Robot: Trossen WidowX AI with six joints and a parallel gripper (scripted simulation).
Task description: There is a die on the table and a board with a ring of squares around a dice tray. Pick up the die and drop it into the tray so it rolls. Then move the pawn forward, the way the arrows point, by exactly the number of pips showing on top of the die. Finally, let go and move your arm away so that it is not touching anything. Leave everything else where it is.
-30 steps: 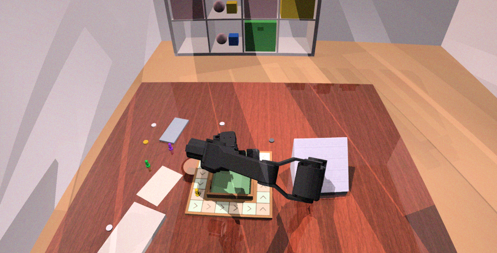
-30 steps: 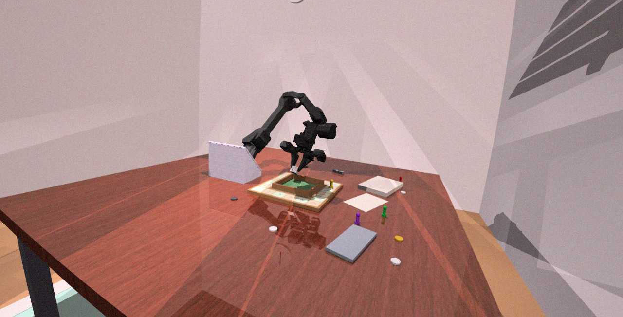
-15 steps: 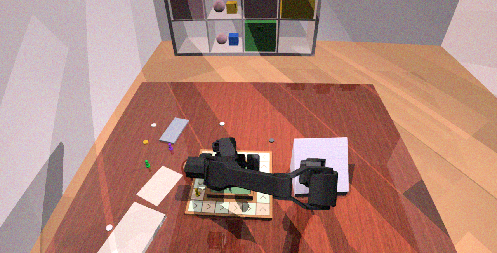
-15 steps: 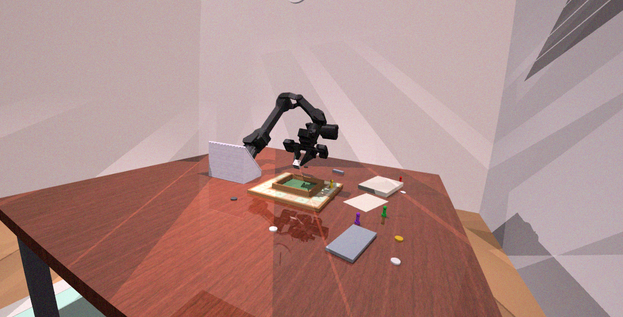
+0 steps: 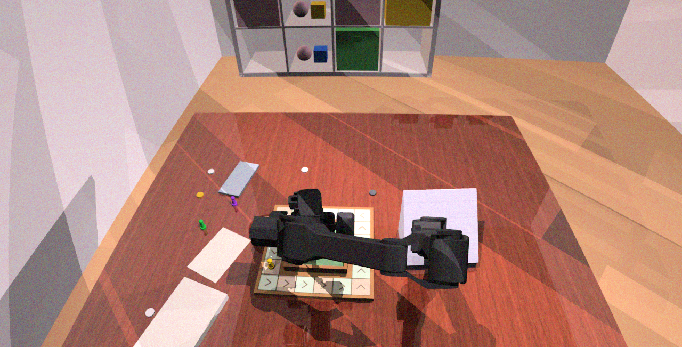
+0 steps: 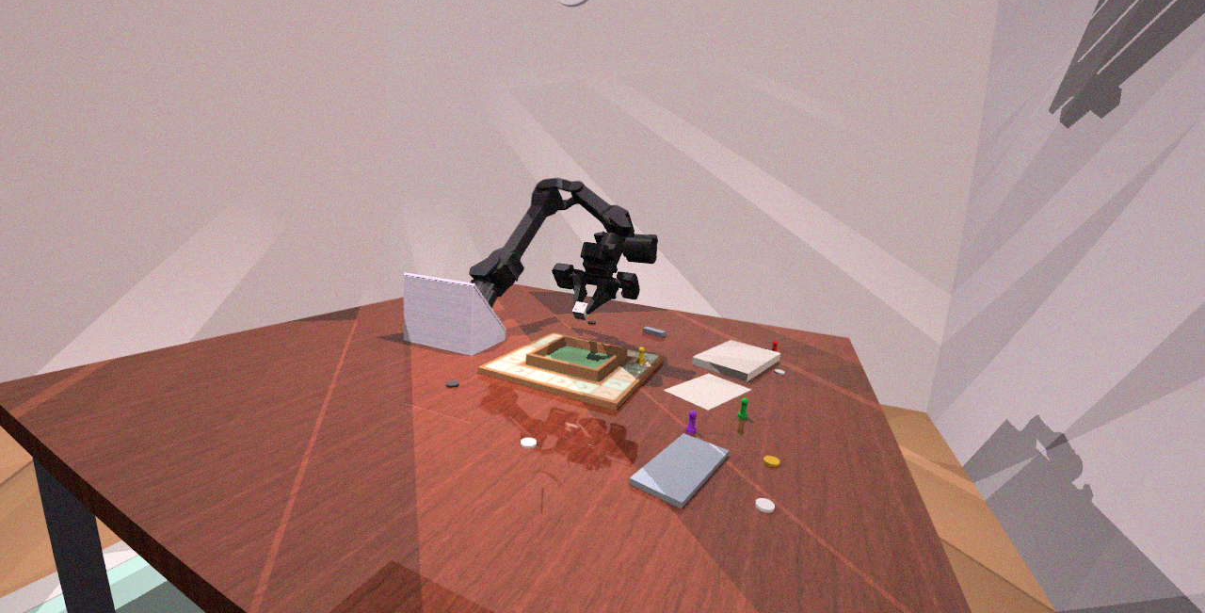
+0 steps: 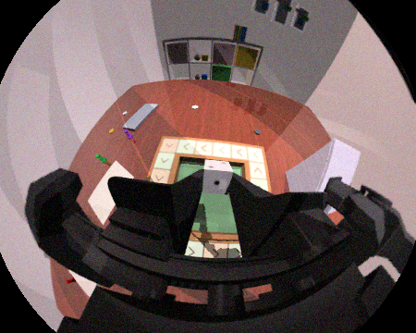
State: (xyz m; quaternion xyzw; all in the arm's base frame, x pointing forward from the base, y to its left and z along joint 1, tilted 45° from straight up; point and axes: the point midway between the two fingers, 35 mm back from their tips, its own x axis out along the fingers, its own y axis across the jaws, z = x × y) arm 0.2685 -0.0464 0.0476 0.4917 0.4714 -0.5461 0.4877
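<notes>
Right now my gripper tip is right at the white die. From my gripper tip the other things lie so: purple pawn: 26 cm ahead, 17 cm to the right, 10 cm below; green tray: 11 cm below; yellow pawn: 12 cm ahead, 9 cm below, 6 cm to the left.
</notes>
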